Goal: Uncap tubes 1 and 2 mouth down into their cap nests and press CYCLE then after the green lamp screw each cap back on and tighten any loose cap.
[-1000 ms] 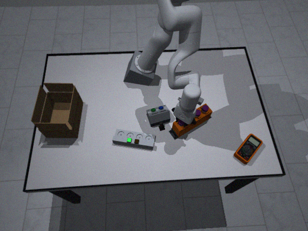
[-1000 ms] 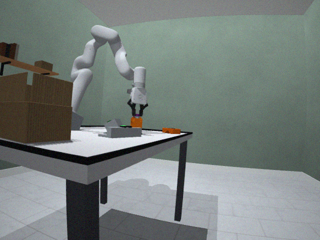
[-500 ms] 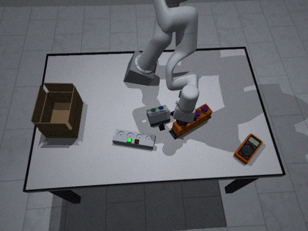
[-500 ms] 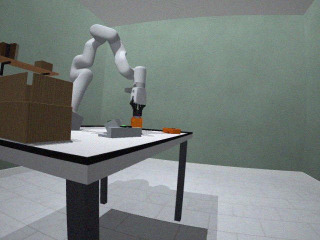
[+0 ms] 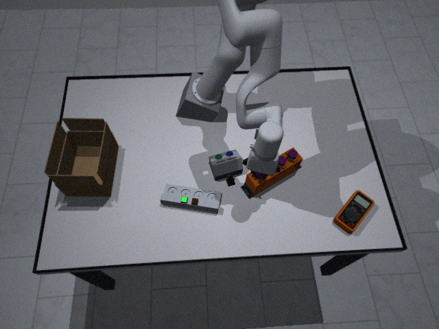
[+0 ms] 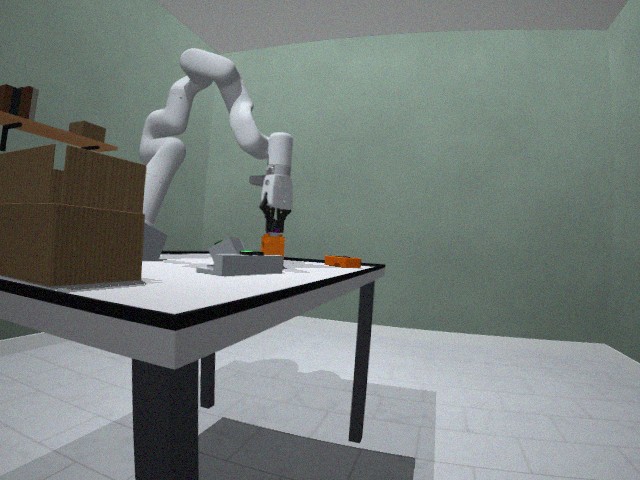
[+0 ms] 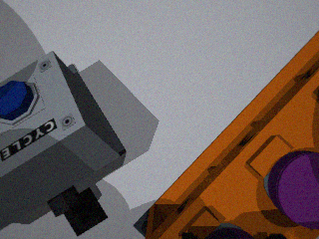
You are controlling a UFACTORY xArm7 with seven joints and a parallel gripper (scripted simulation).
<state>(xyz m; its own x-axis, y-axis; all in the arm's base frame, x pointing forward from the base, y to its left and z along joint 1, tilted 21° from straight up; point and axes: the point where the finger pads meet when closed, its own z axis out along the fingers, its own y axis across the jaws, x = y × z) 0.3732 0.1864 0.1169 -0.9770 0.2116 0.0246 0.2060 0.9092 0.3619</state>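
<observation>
My hand is 9 cm past the green key, 15 cm to the left of it and 6 cm above it. Round my hand: tube 1 (9 cm behind, 13 cm to the left, 1 cm below); then blue key (11 cm behind, 11 cm to the right, 6 cm below); then purple cap (6 cm behind, 9 cm to the left, 2 cm below).
</observation>
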